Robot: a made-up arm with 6 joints. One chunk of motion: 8 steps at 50 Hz.
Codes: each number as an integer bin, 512 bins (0 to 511) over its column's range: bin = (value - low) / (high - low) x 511, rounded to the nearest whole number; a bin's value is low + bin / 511 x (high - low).
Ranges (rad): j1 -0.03..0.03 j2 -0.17..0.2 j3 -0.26..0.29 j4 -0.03..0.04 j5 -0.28..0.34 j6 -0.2..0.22
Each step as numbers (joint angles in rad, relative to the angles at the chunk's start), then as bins.
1 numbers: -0.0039 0.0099 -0.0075 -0.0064 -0.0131 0.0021
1 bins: 222 248 235 172 220 246
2 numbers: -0.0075 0.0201 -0.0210 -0.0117 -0.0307 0.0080
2 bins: 192 263 222 134 205 253
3 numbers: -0.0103 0.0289 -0.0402 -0.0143 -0.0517 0.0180
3 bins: 168 275 204 115 188 265
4 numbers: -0.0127 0.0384 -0.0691 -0.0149 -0.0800 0.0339
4 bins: 147 288 177 110 165 285
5 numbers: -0.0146 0.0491 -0.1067 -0.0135 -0.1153 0.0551
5 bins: 131 303 142 120 136 310
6 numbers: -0.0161 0.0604 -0.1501 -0.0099 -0.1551 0.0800
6 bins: 118 318 102 147 103 341
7 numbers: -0.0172 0.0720 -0.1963 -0.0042 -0.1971 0.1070
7 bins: 109 334 59 188 68 374
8 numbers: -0.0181 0.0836 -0.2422 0.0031 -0.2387 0.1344
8 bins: 101 350 17 242 34 407
